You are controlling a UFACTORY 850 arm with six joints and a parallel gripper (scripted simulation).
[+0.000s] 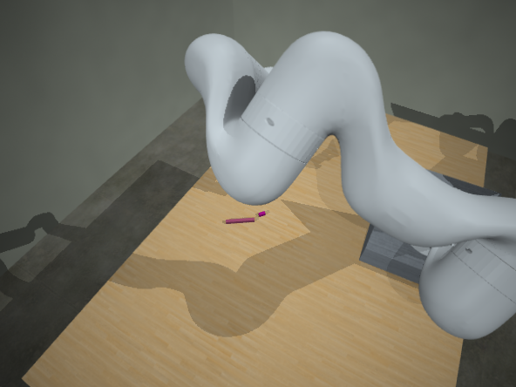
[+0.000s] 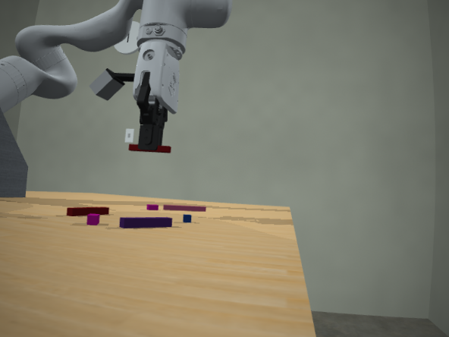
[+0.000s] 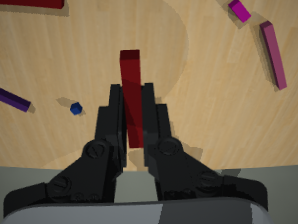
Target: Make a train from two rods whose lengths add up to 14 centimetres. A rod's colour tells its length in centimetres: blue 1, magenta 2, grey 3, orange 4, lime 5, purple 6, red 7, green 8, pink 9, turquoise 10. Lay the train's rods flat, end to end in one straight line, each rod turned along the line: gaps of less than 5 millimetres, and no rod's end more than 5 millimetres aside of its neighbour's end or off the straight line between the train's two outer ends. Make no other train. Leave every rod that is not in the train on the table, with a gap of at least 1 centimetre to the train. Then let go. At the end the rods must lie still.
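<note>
My gripper is now 90 mm short of the blue cube, 80 mm to the left of it and 120 mm above it. Round my hand: pink rod (30 mm ahead, 150 mm to the left, 120 mm below); then purple rod (70 mm ahead, 160 mm to the right, 120 mm below); then red rod (20 mm below).
</note>
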